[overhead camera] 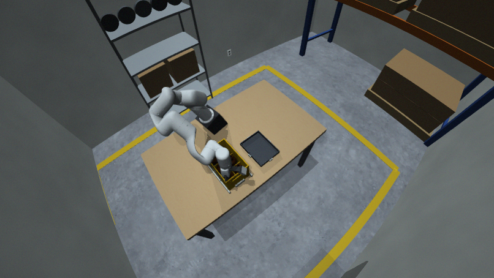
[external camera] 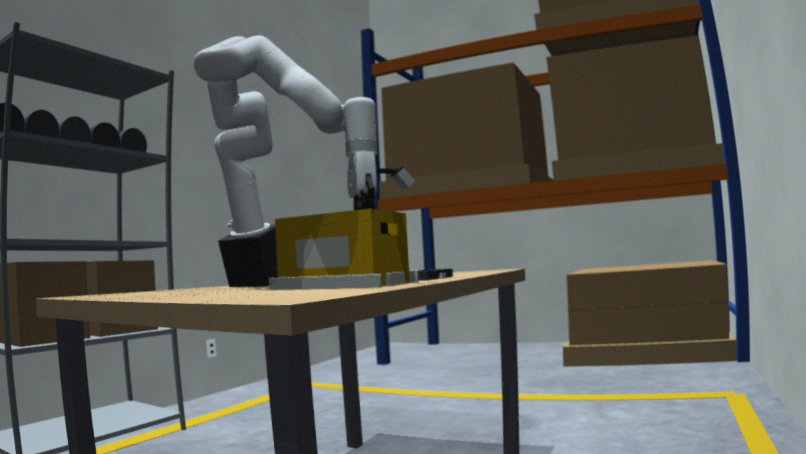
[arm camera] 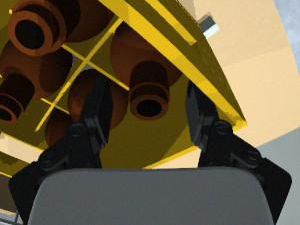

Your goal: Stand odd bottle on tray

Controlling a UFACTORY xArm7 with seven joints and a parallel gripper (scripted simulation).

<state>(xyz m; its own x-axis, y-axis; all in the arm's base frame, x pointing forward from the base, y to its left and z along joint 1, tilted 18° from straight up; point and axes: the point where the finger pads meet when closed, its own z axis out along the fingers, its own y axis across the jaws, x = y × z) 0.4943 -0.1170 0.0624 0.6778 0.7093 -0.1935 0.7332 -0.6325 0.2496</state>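
My hand is 8 cm to the right of the bottle, 7 cm above it and 1 cm past it. From my hand the other things lie so: tray (33 cm to the left, 15 cm below, 9 cm behind); crate (9 cm behind, 8 cm below, 4 cm to the left).
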